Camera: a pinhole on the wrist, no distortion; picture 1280 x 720 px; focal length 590.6 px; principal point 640.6 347.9 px. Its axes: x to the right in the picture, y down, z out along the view. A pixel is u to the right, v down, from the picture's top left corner.
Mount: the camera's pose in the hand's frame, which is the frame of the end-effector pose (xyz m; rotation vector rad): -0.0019 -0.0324 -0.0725 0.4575 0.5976 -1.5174
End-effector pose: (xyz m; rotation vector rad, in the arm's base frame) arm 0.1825 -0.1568 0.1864 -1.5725 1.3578 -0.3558
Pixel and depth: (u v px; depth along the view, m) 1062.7 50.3 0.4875
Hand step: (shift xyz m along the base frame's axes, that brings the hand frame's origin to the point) 0.3659 0.1763 0.5220
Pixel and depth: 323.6 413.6 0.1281
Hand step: 0.0932 0.0041 0.0055
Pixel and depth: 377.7 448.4 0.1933
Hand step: 0.1614 0.0083 -0.0098
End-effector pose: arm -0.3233 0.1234 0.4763 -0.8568 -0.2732 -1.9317
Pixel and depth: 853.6 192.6 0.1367
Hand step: -0.1217 0.1026 0.0108
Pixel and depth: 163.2 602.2 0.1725
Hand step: 0.0129 0.0257 0.1690
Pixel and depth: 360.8 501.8 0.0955
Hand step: -0.0441 0.0206 0.0508
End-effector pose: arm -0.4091 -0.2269 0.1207 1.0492 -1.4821 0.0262
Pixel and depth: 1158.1 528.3 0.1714
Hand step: 0.1923 -0.1612 -0.0844
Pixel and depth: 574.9 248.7 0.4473
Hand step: -0.0874 -0.3173 -0.2569
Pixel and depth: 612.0 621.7 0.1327
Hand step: 0.0544 -0.1207 -0.0104
